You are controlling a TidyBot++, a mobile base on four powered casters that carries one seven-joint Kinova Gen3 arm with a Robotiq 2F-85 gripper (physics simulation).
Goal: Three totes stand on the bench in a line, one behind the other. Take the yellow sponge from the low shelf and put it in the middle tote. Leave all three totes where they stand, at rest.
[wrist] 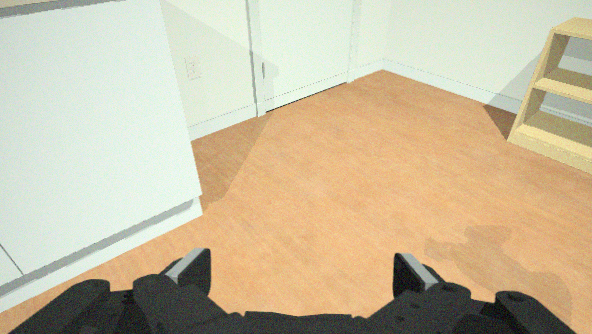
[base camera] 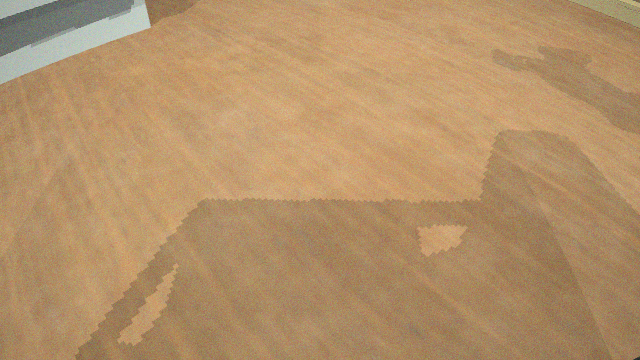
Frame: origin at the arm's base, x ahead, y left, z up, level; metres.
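Seen in the pictures: gripper, between the fingertips: (wrist: 301, 270).
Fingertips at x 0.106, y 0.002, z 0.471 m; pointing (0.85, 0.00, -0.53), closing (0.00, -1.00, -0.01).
Observation:
A point is followed by its place in that frame.
My gripper (wrist: 301, 270) @(x 0.106, y 0.002, z 0.471 m) is open and empty, above the wooden floor in the wrist view. A low light-wood shelf unit (wrist: 526, 107) @(x 1.671, y -1.162, z -0.197 m) stands at the right edge of the wrist view, cut off by the frame; the part of its shelves that shows bears no sponge. A strip of pale wood (base camera: 612, 12) @(x 1.460, y -1.293, z -0.377 m) shows at the top right corner of the base camera view. The yellow sponge and the three totes do not show in either view.
A white cabinet (wrist: 95, 135) @(x 0.814, y 0.605, z 0.120 m) (base camera: 100, 50) stands at the left in both views. A white door (wrist: 305, 45) @(x 2.195, y 0.021, z -0.034 m) is in the wall behind it. A white skirting board (wrist: 435, 82) @(x 2.423, y -0.939, z -0.366 m) runs along the back wall. Robot shadows lie on the wooden floor (base camera: 300, 125) @(x 0.568, y 0.010, z -0.397 m) (wrist: 320, 175) @(x 1.316, y -0.063, z -0.397 m).

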